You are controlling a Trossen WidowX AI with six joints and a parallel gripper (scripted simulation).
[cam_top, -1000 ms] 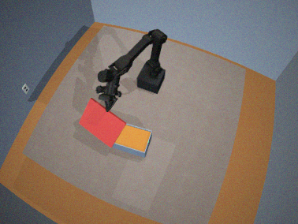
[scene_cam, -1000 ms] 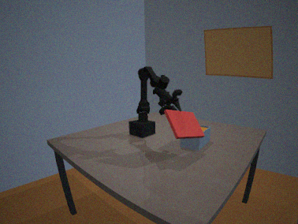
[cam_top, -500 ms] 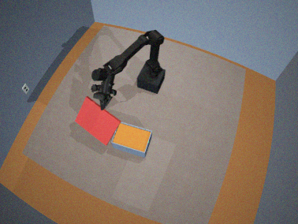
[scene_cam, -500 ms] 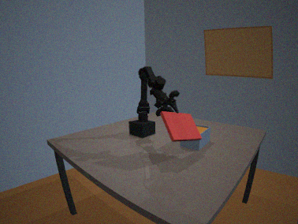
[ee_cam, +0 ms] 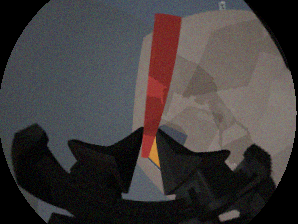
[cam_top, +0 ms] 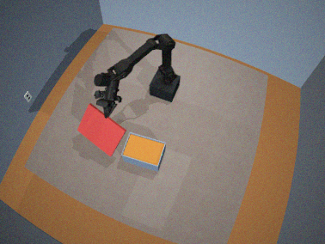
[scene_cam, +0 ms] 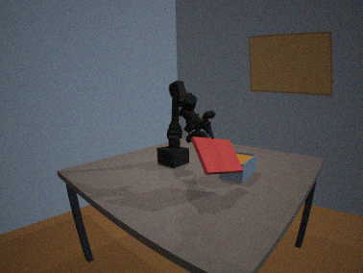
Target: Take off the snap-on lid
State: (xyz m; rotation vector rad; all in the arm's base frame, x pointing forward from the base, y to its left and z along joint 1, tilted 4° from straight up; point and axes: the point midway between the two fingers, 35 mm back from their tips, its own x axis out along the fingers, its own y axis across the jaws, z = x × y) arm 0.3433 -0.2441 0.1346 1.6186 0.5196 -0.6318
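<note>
Right now the red lid is 5 cm ahead of my gripper tip, 3 cm to the right of it and 5 cm below it. Also, from my gripper tip: storage box: 7 cm ahead, 19 cm to the left, 18 cm below.
</note>
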